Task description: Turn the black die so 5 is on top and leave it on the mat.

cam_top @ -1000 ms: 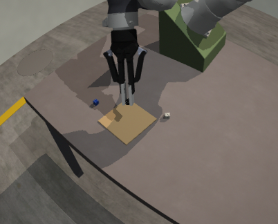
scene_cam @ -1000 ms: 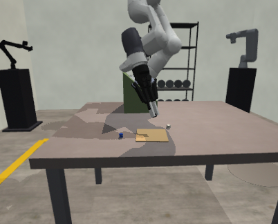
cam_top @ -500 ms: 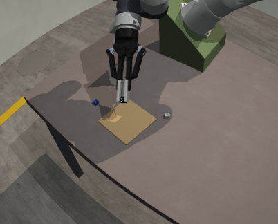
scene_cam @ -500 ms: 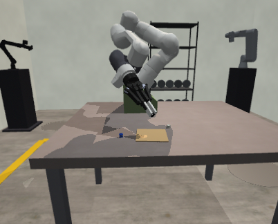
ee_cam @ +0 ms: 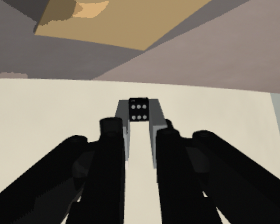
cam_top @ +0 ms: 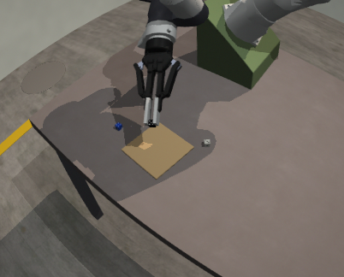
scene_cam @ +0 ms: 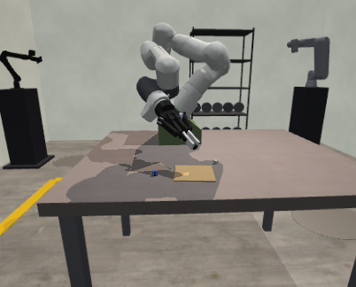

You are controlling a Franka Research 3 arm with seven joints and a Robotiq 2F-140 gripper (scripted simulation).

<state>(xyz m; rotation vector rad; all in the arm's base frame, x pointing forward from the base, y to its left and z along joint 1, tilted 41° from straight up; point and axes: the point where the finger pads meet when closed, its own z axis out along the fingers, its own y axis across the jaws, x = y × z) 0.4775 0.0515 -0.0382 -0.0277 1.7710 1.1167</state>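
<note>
Now: hand 10 mm short of the tan mat, 10 mm to the right of it and 120 mm above it. Also, from my hand: blue die 20 mm ahead, 130 mm to the right, 110 mm below; then white die 80 mm behind, 110 mm to the left, 110 mm below; then black die 20 mm ahead, 10 mm to the left, 20 mm below.
</note>
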